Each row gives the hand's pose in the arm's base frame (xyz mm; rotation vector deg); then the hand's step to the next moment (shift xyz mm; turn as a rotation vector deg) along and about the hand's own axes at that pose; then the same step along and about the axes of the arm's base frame.
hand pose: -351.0 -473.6 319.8 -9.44 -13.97 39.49
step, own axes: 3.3 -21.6 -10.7 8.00 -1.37 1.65
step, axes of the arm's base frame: 18.5 -15.0 -4.7 6.34 4.24 3.24
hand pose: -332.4 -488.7 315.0 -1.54 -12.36 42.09
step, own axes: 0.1 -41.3 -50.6 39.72 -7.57 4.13
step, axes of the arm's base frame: 37.8 -28.0 -45.3 32.80 20.68 12.17
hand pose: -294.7 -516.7 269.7 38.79 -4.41 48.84
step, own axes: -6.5 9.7 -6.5 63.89 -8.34 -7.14
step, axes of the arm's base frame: -12.6 3.9 -2.2 47.28 43.04 10.69
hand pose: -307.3 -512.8 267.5 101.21 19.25 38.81
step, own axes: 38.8 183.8 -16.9 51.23 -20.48 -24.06
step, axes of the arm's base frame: -0.6 -21.2 187.4 28.50 53.00 -1.24
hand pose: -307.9 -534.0 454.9 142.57 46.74 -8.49
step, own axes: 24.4 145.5 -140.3 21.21 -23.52 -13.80
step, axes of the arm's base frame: 96.6 -16.7 178.5 2.88 34.22 -3.78
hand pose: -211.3 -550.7 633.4 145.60 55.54 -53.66
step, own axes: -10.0 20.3 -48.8 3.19 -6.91 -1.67
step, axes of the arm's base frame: 31.2 1.8 43.8 -2.02 7.47 -0.93
